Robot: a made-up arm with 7 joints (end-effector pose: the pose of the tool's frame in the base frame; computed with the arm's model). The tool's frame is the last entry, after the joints. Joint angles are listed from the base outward.
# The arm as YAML. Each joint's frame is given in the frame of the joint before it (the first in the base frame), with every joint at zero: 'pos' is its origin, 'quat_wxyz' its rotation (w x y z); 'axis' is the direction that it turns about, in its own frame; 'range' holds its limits. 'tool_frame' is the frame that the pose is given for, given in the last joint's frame.
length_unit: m
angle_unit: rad
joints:
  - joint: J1
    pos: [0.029, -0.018, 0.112]
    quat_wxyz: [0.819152, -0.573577, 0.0, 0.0]
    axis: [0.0, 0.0, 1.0]
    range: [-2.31, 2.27]
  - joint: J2
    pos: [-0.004, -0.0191, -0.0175]
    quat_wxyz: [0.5, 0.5, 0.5, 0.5]
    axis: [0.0, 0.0, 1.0]
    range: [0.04, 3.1]
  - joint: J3
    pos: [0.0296, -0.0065, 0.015]
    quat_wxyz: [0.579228, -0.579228, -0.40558, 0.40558]
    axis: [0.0, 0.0, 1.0]
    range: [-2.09, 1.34]
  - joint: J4
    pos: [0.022, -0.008, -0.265]
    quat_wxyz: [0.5, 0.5, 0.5, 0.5]
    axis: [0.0, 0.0, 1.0]
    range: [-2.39, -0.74]
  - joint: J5
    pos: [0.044, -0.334, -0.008]
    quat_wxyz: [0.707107, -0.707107, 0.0, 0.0]
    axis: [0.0, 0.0, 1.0]
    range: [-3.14, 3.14]
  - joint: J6
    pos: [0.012, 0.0, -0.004]
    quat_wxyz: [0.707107, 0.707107, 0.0, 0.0]
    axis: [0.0, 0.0, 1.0]
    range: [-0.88, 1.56]
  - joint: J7
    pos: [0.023, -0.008, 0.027]
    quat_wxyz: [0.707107, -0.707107, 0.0, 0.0]
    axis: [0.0, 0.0, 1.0]
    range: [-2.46, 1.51]
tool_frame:
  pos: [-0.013, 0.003, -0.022]
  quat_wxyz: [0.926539, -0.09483, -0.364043, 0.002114]
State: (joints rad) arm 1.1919 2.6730 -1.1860 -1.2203 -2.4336 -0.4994 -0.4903
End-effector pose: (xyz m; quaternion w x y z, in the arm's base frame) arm 0.1706 0.5090 0.1955 0.5540 0.0474 0.6576 -0.5082
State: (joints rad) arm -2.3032 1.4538 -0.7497 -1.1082 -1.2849 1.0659 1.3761
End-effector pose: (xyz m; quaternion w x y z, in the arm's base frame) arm 0.0826 0.1462 0.6222 0.5795 0.7596 0.2913 -0.0490
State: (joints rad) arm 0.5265 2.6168 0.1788 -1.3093 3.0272 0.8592 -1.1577
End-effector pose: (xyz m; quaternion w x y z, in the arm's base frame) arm 0.4831 0.1726 0.2811 0.3117 -0.0089 -0.2361 0.9203
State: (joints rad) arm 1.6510 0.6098 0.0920 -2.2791 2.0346 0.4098 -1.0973
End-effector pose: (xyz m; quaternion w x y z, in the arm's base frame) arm -0.0645 0.0957 -0.1767 0.1369 -0.0988 -0.1456 -0.9748
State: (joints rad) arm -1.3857 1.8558 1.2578 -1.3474 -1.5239 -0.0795 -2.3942
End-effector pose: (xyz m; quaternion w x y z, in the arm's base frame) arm -0.3134 0.3197 0.3755 0.3051 -0.8544 0.4176 -0.0506
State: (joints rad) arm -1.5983 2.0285 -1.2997 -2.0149 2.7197 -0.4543 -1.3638
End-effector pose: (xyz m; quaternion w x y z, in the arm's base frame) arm 0.3323 0.1149 0.2770 0.0069 -0.6070 -0.2935 0.7385
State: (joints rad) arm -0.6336 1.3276 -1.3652 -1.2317 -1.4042 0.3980 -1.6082
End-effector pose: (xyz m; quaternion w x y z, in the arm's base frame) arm 0.4302 0.2603 -0.1147 0.4357 0.1053 -0.5227 -0.7252
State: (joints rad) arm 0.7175 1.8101 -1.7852 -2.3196 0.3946 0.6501 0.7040
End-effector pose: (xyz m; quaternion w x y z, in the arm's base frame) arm -0.2033 0.1204 -0.0714 0.1880 0.7786 -0.0097 0.5987
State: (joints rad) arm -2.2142 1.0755 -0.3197 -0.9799 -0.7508 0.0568 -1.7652
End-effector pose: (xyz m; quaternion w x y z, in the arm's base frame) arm 0.1873 0.1236 0.6757 0.3586 -0.0418 0.9162 0.1738
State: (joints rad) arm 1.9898 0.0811 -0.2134 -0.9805 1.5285 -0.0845 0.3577
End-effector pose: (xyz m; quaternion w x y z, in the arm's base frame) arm -0.5469 -0.2103 -0.0081 0.8837 -0.3950 0.1096 -0.2260
